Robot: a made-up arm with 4 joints. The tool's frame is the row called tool.
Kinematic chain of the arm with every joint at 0, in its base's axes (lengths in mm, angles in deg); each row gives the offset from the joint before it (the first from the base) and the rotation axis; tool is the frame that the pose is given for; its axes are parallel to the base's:
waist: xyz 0 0 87.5 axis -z
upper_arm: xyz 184.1 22.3 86 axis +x
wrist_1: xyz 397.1 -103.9 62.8 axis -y
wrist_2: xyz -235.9 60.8 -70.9 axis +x
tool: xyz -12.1 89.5 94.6
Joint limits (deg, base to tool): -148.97..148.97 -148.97..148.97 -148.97..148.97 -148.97..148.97
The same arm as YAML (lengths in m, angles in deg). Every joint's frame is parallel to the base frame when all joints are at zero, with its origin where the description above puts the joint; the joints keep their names.
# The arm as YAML. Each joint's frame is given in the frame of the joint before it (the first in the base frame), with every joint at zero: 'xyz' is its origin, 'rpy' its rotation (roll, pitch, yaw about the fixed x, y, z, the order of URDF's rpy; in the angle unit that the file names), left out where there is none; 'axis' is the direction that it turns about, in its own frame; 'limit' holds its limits. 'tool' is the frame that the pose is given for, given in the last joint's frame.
units:
  length: m
  angle: deg
joints:
  - name: waist
    type: revolute
    origin:
      xyz: [0.0, 0.0, 0.0875]
    axis: "-z"
    limit:
      lower: -148.97
      upper: 148.97
  - name: upper_arm
    type: revolute
    origin:
      xyz: [0.1841, 0.0223, 0.086]
    axis: "+x"
    limit:
      lower: -148.97
      upper: 148.97
  - name: wrist_1
    type: revolute
    origin:
      xyz: [0.3971, -0.1039, 0.0628]
    axis: "-y"
    limit:
      lower: -148.97
      upper: 148.97
  - name: wrist_2
    type: revolute
    origin:
      xyz: [-0.2359, 0.0608, -0.0709]
    axis: "+x"
    limit:
      lower: -148.97
      upper: 148.97
tool:
  origin:
    xyz: [-0.0121, 0.0895, 0.0946]

